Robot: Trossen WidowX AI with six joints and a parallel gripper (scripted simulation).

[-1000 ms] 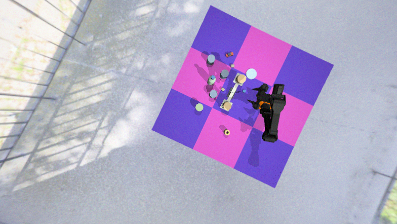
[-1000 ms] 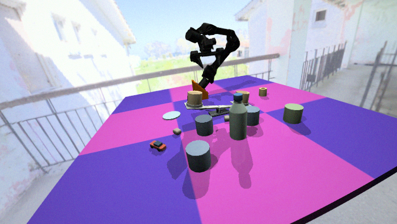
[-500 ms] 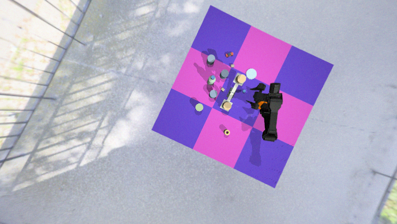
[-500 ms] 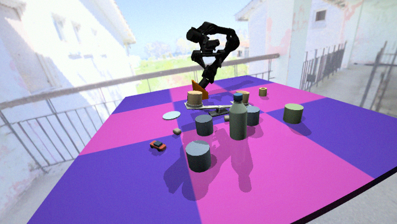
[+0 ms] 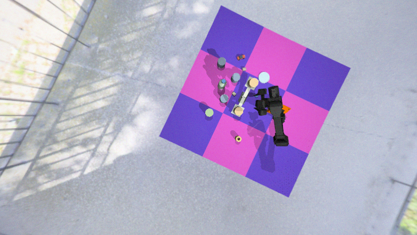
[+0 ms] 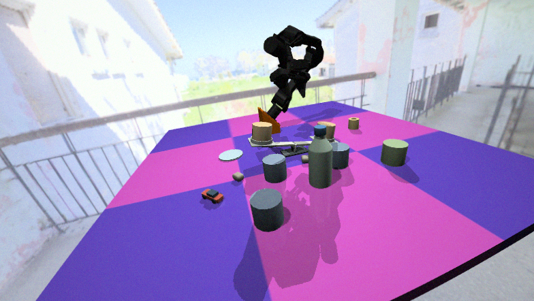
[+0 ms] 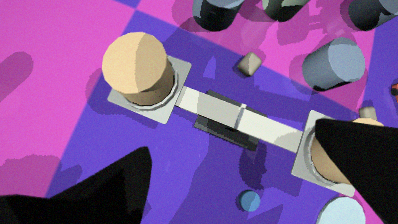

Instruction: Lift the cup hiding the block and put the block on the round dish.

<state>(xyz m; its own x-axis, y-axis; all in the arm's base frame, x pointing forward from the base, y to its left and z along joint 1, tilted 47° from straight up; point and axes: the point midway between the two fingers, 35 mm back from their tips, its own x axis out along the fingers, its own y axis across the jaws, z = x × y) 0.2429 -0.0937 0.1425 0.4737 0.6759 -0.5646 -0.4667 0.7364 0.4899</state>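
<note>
Right now my gripper tip is 50 mm short of the teal block, 90 mm to the right of it and 160 mm above it. Round my gripper tip: tan cup: 40 mm ahead, 180 mm to the right, 90 mm below; then pale round dish: 50 mm behind, 290 mm to the right, 200 mm below; then grey-green bottle: 270 mm ahead, 60 mm to the right, 90 mm below.
</note>
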